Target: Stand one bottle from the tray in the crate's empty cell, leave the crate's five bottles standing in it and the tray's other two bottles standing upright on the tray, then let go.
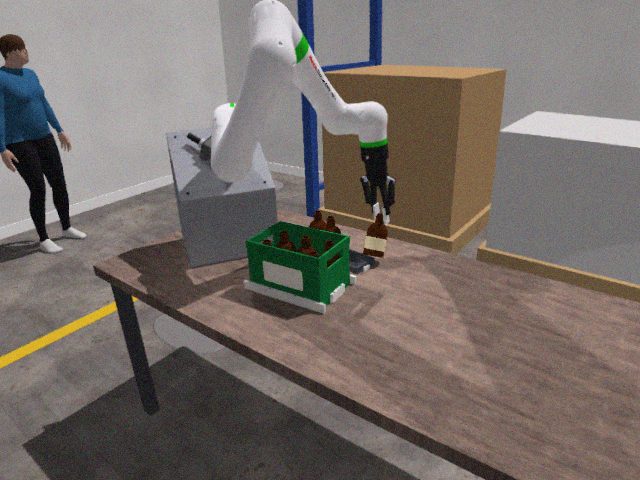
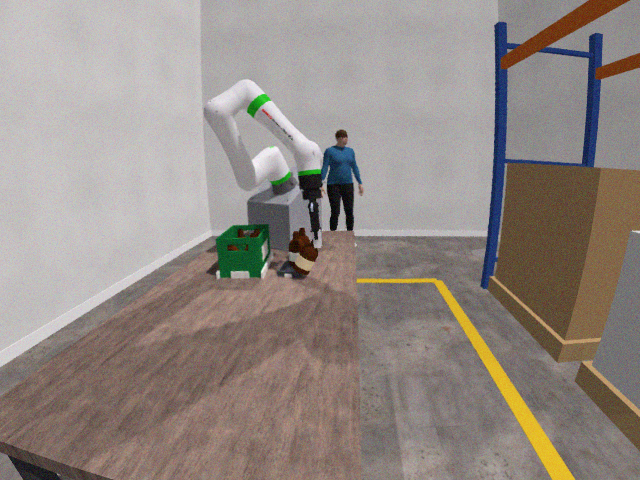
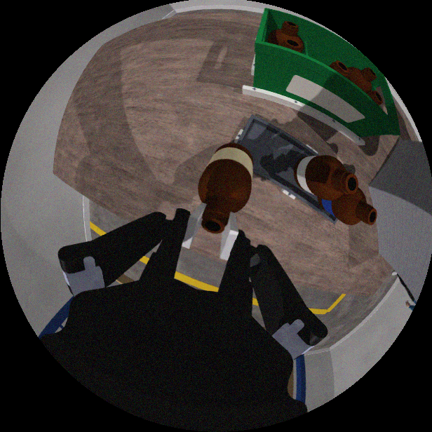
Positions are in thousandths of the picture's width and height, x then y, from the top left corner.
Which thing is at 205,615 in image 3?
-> My gripper.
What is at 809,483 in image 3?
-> A blue-labelled bottle.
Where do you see a brown bottle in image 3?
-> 522,427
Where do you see a brown bottle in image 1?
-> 588,495
